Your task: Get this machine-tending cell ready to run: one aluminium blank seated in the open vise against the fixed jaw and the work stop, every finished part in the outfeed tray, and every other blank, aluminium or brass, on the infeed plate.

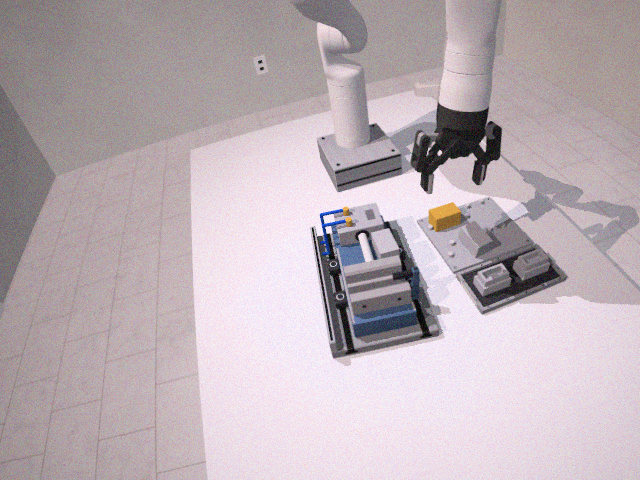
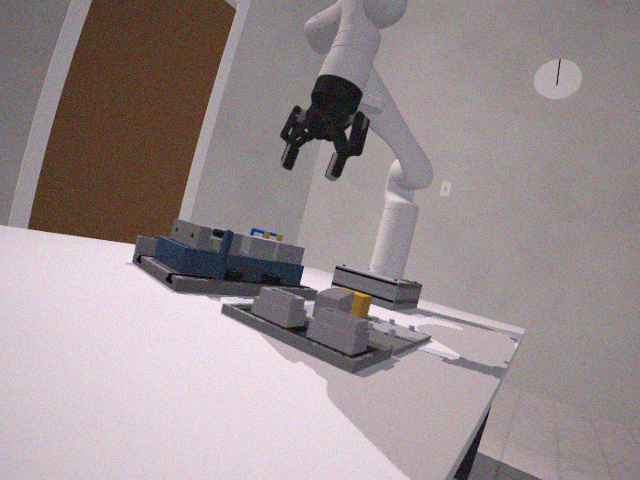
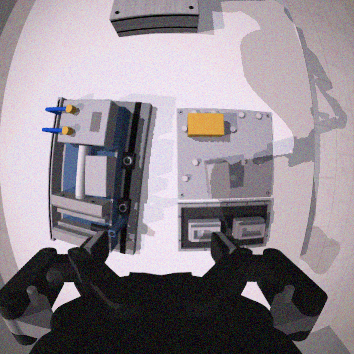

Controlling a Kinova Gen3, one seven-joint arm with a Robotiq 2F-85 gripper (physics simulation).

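Where they show: gripper, fingertip midpoint: [image 1: 452, 187] [image 2: 306, 173] [image 3: 159, 243]; arm's base, link origin: [image 1: 353, 139] [image 2: 385, 275].
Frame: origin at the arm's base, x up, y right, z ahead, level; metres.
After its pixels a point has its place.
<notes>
My gripper [image 1: 453, 184] {x 0.143, y -0.072, z 0.463 m} [image 2: 310, 170] {x 0.143, y -0.072, z 0.463 m} [image 3: 159, 243] {x 0.143, y -0.072, z 0.463 m} is open and empty, high above the table. A brass blank [image 1: 444, 216] {x -0.024, y -0.111, z 0.350 m} [image 2: 360, 304] {x -0.038, y -0.149, z 0.348 m} [image 3: 205, 124] {x -0.024, y -0.119, z 0.335 m} and a grey aluminium blank [image 1: 475, 240] {x -0.022, y -0.140, z 0.440 m} [image 2: 333, 300] {x -0.028, y -0.166, z 0.451 m} [image 3: 218, 180] {x -0.020, y -0.149, z 0.425 m} stand on the infeed plate [image 1: 439, 240] {x -0.060, y -0.089, z 0.379 m} [image 3: 195, 145] {x -0.060, y -0.108, z 0.369 m}. Two grey finished parts [image 1: 492, 281] {x -0.033, y -0.129, z 0.539 m} [image 1: 532, 264] {x -0.029, y -0.217, z 0.530 m} [image 3: 204, 230] {x -0.042, y -0.139, z 0.522 m} [image 3: 248, 227] {x -0.042, y -0.226, z 0.513 m} sit in the outfeed tray [image 2: 289, 338] {x -0.061, y -0.204, z 0.568 m} [image 3: 225, 202] {x -0.058, y -0.176, z 0.470 m}. The vise has a moving jaw [image 1: 372, 269] {x 0.026, y 0.082, z 0.489 m} [image 3: 80, 206], a fixed jaw [image 1: 382, 299] {x 0.018, y 0.083, z 0.552 m} and a blue work stop [image 1: 415, 283] {x -0.001, y 0.015, z 0.521 m} [image 2: 226, 253] {x -0.005, y 0.006, z 0.515 m}; no blank shows between the jaws. A grey block [image 1: 385, 242] {x 0.028, y 0.042, z 0.434 m} [image 3: 96, 172] {x 0.028, y 0.039, z 0.424 m} lies beside the vise's rod.
Two blue hoses with yellow fittings [image 1: 346, 211] {x 0.039, y 0.091, z 0.335 m} [image 3: 69, 109] {x 0.042, y 0.088, z 0.331 m} rise at the vise's rear housing [image 1: 371, 212] {x 0.028, y 0.043, z 0.343 m} [image 3: 82, 125] {x 0.028, y 0.069, z 0.354 m}. The robot base [image 1: 359, 160] {x 0.000, y 0.010, z 0.108 m} [image 2: 377, 286] {x -0.024, y -0.047, z 0.116 m} stands behind the vise and plate. Small round pins [image 1: 452, 242] {x -0.052, y -0.109, z 0.402 m} [image 3: 195, 162] {x -0.052, y -0.110, z 0.400 m} stand up from the infeed plate. The arm's shadow falls across the plate.
</notes>
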